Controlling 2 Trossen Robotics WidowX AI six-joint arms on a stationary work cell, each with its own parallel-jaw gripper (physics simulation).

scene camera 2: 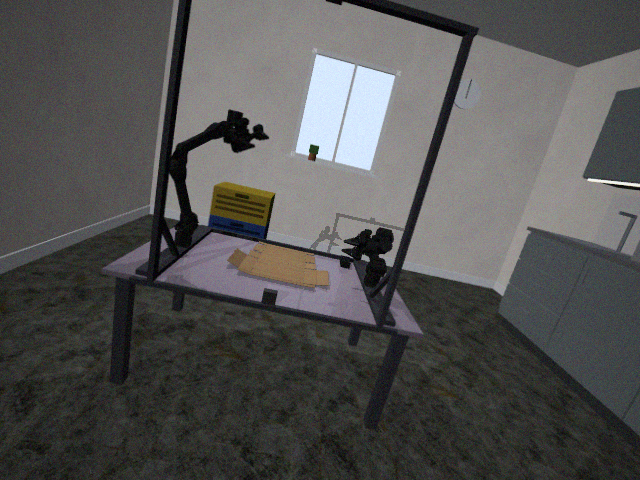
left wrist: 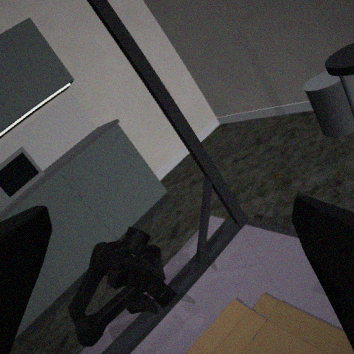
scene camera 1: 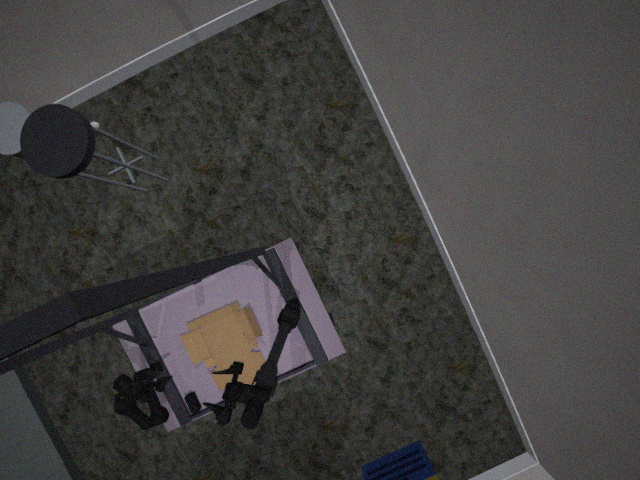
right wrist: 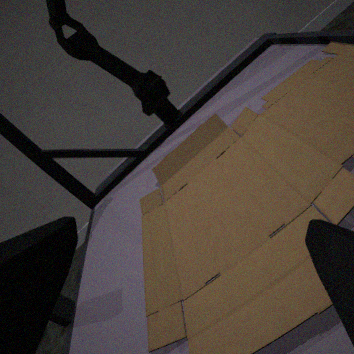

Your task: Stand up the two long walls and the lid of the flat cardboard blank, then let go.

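Seen in the pictures: left gripper, between the fingertips: [scene camera 2: 261, 141] [left wrist: 172, 213] [scene camera 1: 207, 387]; right gripper, between the fingertips: [scene camera 2: 342, 245] [left wrist: 160, 296] [scene camera 1: 166, 374] [right wrist: 194, 231]; left arm's base, origin of its link: [scene camera 2: 181, 244] [scene camera 1: 293, 304] [right wrist: 172, 118]; right arm's base, origin of its link: [scene camera 2: 370, 285] [left wrist: 165, 296] [scene camera 1: 156, 367].
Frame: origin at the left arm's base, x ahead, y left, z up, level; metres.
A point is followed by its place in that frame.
The cardboard blank [scene camera 1: 222, 335] @[x 0.474, y -0.007, z -0.018 m] [scene camera 2: 281, 266] @[x 0.472, y 0.037, z -0.015 m] [left wrist: 280, 335] @[x 0.530, y -0.091, z -0.018 m] [right wrist: 240, 200] @[x 0.499, y 0.019, z -0.018 m] lies mostly flat on the pale table [scene camera 1: 323, 315] @[x -0.126, y 0.140, z -0.019 m] [scene camera 2: 196, 273] @[x 0.149, y -0.233, z -0.019 m] [right wrist: 110, 260] @[x 0.384, y -0.258, z -0.019 m], its large panels down. One darker side flap [scene camera 1: 252, 320] @[x 0.261, y -0.017, z 0.000 m] [scene camera 2: 236, 257] @[x 0.260, y -0.018, z 0.002 m] [right wrist: 190, 147] @[x 0.267, y 0.000, z -0.001 m] is tilted up. In scene camera 1 the left arm hides part of the blank. My left gripper [scene camera 1: 210, 388] @[x 0.274, y 0.013, z 0.536 m] [scene camera 2: 261, 142] @[x 0.274, y 0.013, z 0.536 m] is open and empty, high above the table's back edge in scene camera 2. My right gripper [scene camera 2: 345, 246] @[x 0.734, y 0.017, z 0.158 m] [right wrist: 194, 231] @[x 0.734, y 0.017, z 0.158 m] is open and empty, low beside the blank at its right in scene camera 2, not touching it.
A dark frame post [scene camera 2: 431, 170] @[x 0.891, y -0.380, z 0.580 m] [left wrist: 165, 105] @[x 0.875, y -0.348, z 0.467 m] rises at the table's side. Small black blocks [scene camera 1: 192, 401] [scene camera 2: 269, 296] sit at the table's edges. A yellow and blue cabinet [scene camera 2: 241, 206] stands behind the table. A round dark stool [scene camera 1: 56, 139] stands on the floor away from it.
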